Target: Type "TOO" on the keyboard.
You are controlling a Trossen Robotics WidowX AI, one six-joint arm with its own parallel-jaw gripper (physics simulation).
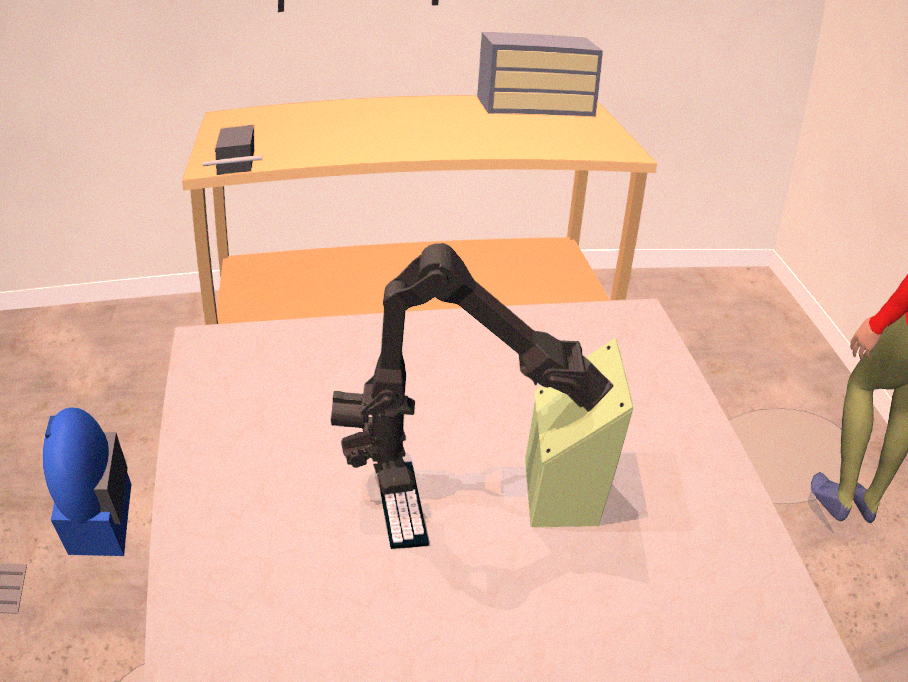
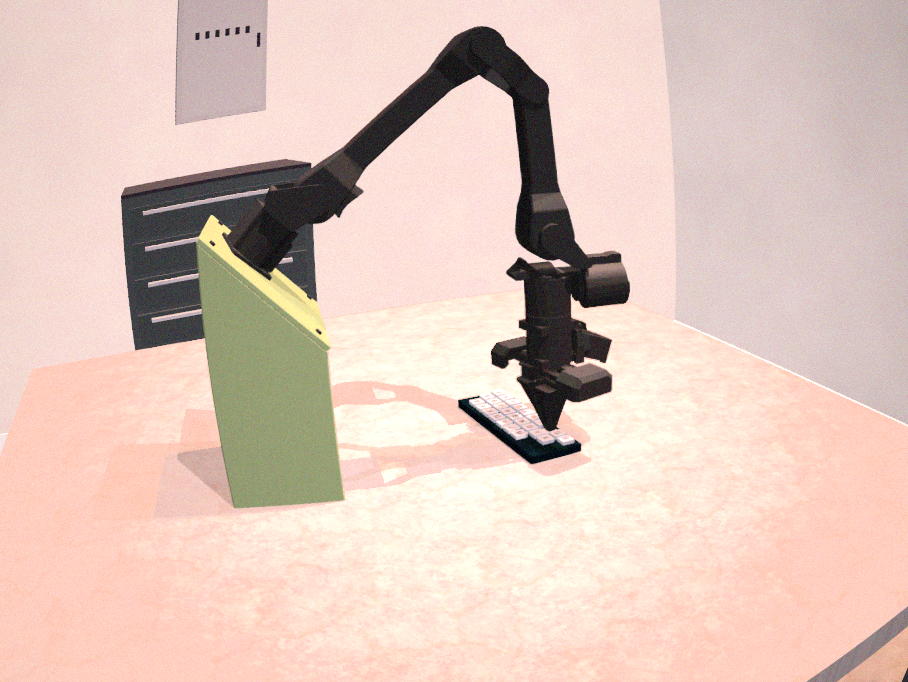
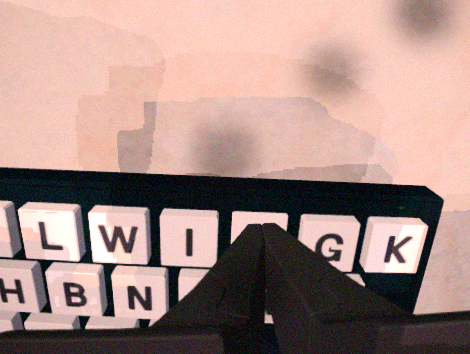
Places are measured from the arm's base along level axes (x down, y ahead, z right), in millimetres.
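Pixels of known places: gripper, fingertip midpoint: [image 2: 550,430] [image 3: 261,236]; arm's base at its link origin: [image 1: 594,391] [image 2: 245,256].
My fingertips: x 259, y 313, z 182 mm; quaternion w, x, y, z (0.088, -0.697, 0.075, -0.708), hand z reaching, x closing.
Note:
For each thing: its top centre in the pictures, then the offset to it from my fingertips. Level surfaces: height alone.
- dark keyboard at its top centre: [image 3: 90,295] [image 2: 516,417] [image 1: 401,500] dx -4, dy -3, dz -57 mm
- I key at its top centre: [image 3: 188,242] dx -4, dy +7, dz -21 mm
- G key at its top centre: [image 3: 328,247] [image 2: 557,432] dx -4, dy -7, dz +19 mm
- W key at its top centre: [image 3: 118,239] [image 2: 534,416] dx -4, dy +14, dz -40 mm
- L key at its top centre: [image 3: 49,236] [image 2: 526,411] dx -4, dy +20, dz -60 mm
- K key at its top centre: [image 3: 396,249] [image 2: 565,438] dx -4, dy -14, dz +38 mm
- pale table at its surface level: dx +12 mm
A dark keyboard [image 1: 408,544] [image 2: 533,453] [image 3: 150,186] with white keys lies flat on the pale table. My gripper [image 2: 551,427] [image 3: 261,236] is shut and empty, pointing down, its tips at the key between the I key [image 3: 189,239] and the G key [image 3: 330,242]. The tips cover that key's letter. They are at or very close to its top; whether it is pressed I cannot tell. The W key [image 3: 119,237], L key [image 3: 51,235] and K key [image 3: 397,247] show in the same row. No O key can be made out.
The arm's green pedestal [image 1: 568,477] [image 2: 275,411] stands on the pale table [image 1: 256,587] [image 2: 440,587] beside the keyboard. A wooden bench [image 1: 381,135] with a drawer box [image 1: 543,80] stands behind. A blue object [image 1: 77,469] and part of a person [image 1: 873,411] are beyond the table.

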